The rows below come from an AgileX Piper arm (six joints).
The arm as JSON. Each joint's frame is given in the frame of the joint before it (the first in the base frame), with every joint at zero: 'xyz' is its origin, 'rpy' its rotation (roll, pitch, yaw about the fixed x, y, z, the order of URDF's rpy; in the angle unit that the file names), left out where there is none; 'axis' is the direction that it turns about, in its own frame. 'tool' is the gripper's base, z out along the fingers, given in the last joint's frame.
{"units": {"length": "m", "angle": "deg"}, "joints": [
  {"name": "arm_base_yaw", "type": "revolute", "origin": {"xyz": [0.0, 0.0, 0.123], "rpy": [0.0, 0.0, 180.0]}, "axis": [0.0, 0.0, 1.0]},
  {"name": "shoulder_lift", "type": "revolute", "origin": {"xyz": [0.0, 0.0, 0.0], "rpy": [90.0, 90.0, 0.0]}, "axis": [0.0, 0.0, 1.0]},
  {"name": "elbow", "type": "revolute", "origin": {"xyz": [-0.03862, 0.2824, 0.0]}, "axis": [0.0, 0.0, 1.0]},
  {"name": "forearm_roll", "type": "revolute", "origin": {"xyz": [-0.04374, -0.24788, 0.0], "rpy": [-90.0, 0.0, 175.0]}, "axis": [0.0, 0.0, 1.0]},
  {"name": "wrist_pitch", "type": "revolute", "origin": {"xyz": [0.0, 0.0, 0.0], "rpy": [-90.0, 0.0, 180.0]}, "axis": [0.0, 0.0, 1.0]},
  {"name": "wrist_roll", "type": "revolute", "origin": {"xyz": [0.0, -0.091, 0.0], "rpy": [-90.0, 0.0, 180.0]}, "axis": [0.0, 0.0, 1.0]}
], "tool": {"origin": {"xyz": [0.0, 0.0, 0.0], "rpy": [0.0, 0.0, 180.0]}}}
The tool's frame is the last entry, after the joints.
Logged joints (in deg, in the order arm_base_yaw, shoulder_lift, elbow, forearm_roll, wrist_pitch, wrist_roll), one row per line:
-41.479, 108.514, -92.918, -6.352, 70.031, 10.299
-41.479, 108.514, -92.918, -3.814, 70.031, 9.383
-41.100, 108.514, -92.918, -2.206, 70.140, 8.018
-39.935, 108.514, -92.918, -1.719, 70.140, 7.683
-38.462, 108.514, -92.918, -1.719, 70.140, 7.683
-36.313, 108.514, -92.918, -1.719, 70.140, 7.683
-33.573, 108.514, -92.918, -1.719, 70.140, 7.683
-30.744, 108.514, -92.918, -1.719, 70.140, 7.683
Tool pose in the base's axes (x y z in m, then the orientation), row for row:
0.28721, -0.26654, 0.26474, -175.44, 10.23, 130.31
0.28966, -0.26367, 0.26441, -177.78, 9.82, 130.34
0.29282, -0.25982, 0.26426, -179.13, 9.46, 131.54
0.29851, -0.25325, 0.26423, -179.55, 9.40, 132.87
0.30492, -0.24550, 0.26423, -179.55, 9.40, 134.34
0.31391, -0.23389, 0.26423, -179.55, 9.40, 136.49
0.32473, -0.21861, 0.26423, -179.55, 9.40, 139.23
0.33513, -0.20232, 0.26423, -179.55, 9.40, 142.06
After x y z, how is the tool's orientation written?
As angles about the fixed x, y, z axes (roll, pitch, yaw), in degrees.
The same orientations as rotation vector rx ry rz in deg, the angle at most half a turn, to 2 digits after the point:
72.90, 155.98, -12.70
72.39, 155.78, -9.22
70.52, 156.43, -7.01
68.60, 157.13, -6.25
66.56, 157.96, -6.09
63.56, 159.11, -5.85
59.71, 160.51, -5.53
55.70, 161.86, -5.21

